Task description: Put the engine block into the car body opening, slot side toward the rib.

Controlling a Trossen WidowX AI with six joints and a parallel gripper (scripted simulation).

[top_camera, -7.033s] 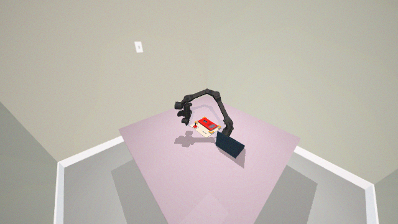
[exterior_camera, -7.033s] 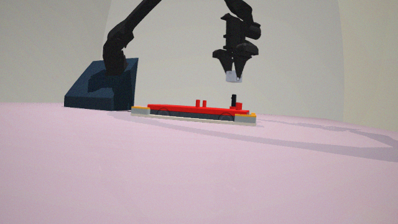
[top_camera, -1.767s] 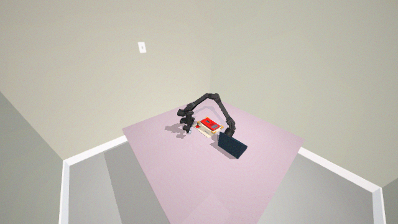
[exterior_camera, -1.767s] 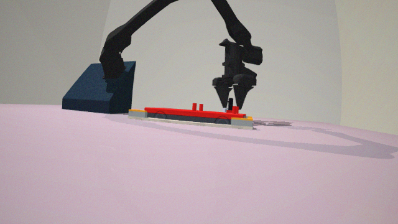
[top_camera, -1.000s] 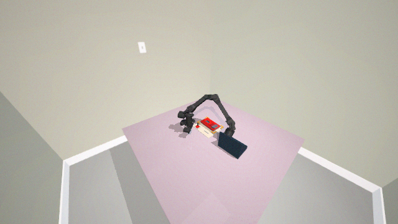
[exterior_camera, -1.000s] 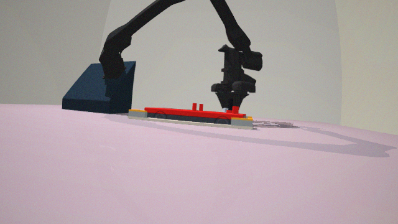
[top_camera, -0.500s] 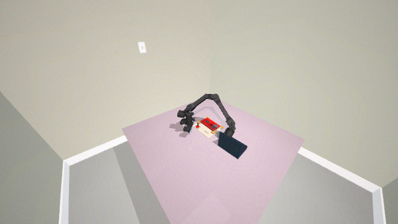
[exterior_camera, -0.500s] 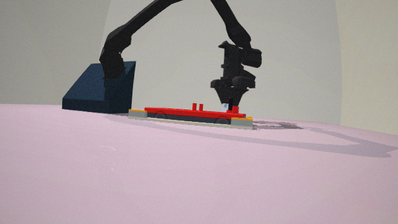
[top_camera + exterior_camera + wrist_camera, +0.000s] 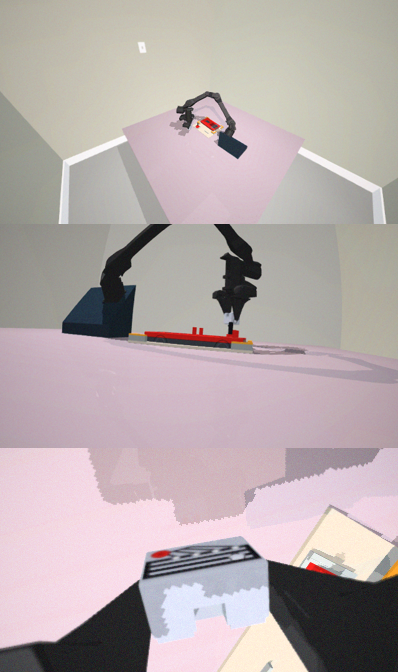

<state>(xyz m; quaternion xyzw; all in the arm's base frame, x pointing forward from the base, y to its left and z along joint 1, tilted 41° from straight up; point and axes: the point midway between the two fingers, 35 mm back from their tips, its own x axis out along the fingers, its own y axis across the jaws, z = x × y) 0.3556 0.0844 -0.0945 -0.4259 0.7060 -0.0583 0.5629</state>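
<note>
Right now my gripper tip is 12 cm to the left of the black peg and 4 cm above it. From my gripper tip the other things lie so: engine block: 1 cm above; then beige plate: 21 cm to the right, 6 cm below, 6 cm behind.
</note>
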